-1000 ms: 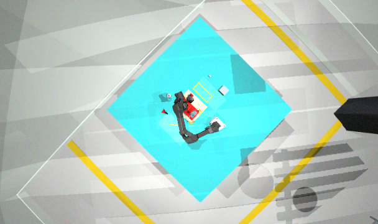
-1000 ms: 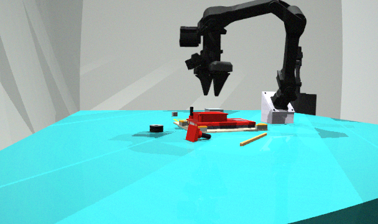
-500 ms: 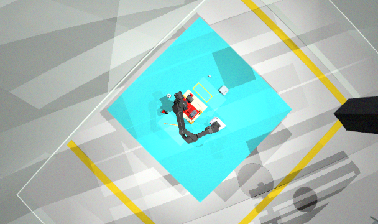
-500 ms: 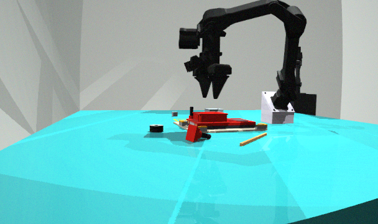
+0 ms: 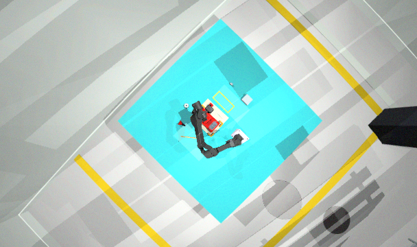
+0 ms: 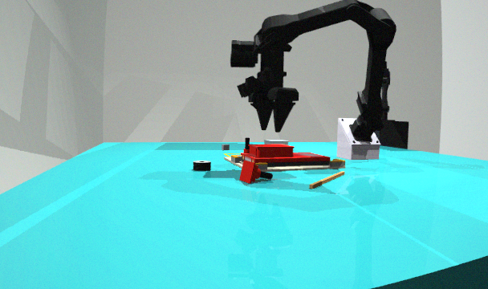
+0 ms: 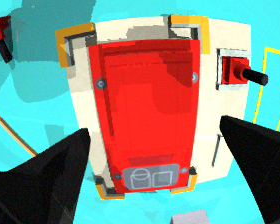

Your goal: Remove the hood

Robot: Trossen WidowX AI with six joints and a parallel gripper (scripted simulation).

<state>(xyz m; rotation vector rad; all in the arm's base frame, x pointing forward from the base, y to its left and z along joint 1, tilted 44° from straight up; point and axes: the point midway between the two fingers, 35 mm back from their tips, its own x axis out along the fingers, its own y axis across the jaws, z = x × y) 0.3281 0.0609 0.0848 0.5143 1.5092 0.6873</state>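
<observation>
The hood is 40 mm below my gripper tip. Round my gripper tip: black wheel: 170 mm ahead, 50 mm to the left, 80 mm below; thin wooden stick: 60 mm behind, 210 mm to the left, 80 mm below.
</observation>
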